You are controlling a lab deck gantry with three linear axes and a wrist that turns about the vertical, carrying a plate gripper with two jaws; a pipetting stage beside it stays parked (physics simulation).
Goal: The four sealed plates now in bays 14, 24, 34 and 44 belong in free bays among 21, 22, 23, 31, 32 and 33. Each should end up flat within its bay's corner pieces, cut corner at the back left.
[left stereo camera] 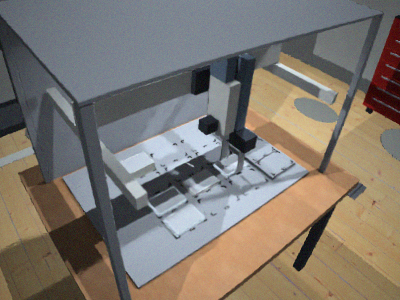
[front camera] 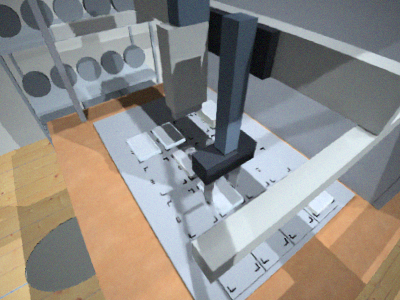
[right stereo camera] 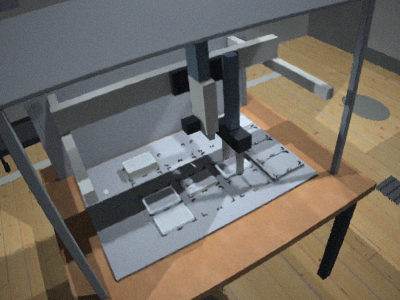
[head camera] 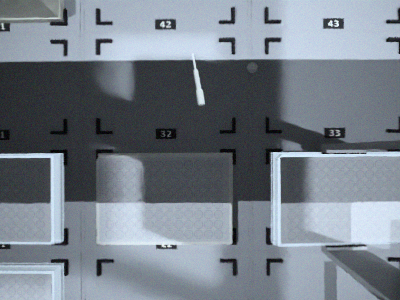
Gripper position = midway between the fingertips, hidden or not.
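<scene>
My gripper (head camera: 340,197), visible. Gripper also in the left stereo camera view (left stereo camera: 230,165), in the right stereo camera view (right stereo camera: 233,165), in the front camera view (front camera: 220,192).
</scene>
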